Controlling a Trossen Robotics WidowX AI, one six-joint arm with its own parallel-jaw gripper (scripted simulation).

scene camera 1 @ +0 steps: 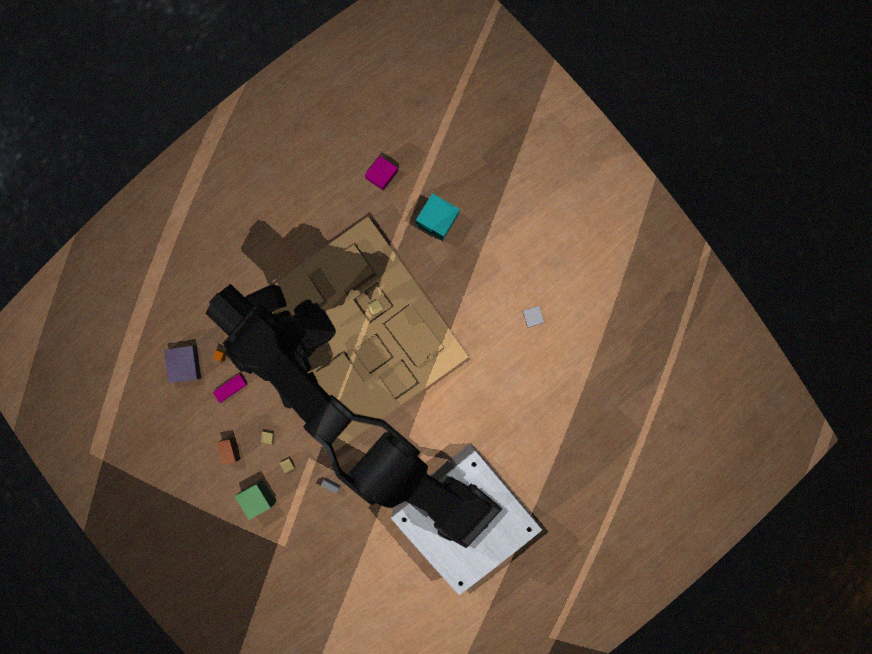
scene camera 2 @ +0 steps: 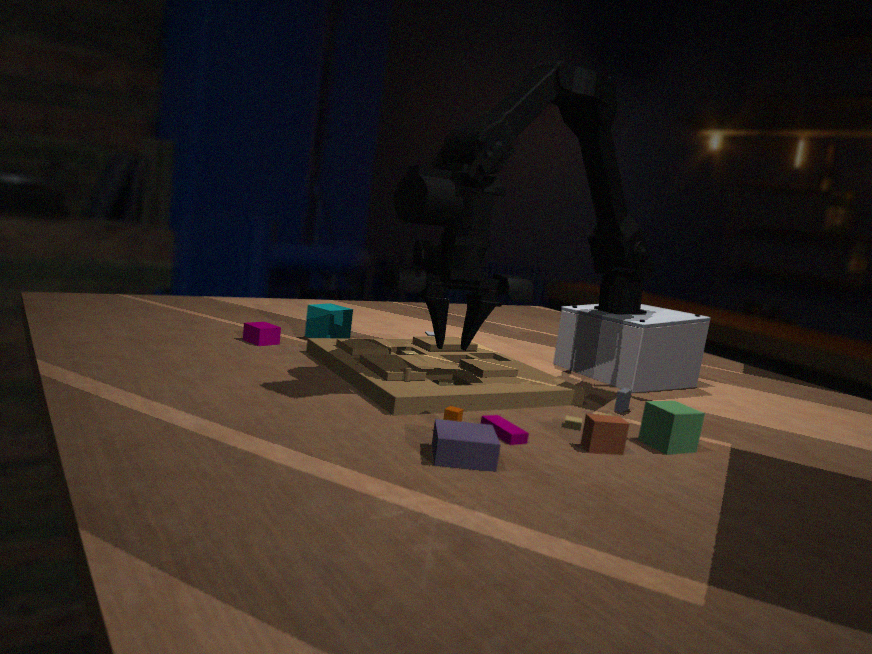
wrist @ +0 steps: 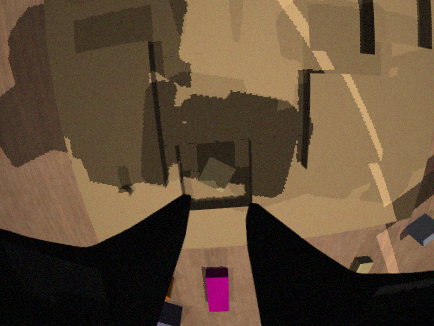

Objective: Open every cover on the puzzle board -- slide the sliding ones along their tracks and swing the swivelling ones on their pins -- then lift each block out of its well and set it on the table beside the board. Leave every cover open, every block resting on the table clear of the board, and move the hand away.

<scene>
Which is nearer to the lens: the brown block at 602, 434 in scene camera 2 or the magenta cube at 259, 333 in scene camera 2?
The brown block.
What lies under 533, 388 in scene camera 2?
A tan puzzle board.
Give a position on a green cube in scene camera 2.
672, 428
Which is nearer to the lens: the teal cube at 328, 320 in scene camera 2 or the magenta bar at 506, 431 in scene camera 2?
The magenta bar.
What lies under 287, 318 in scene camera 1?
My gripper.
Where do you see a tan puzzle board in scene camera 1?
391, 377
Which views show the teal cube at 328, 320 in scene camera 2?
Scene camera 1 and scene camera 2 only.
</scene>
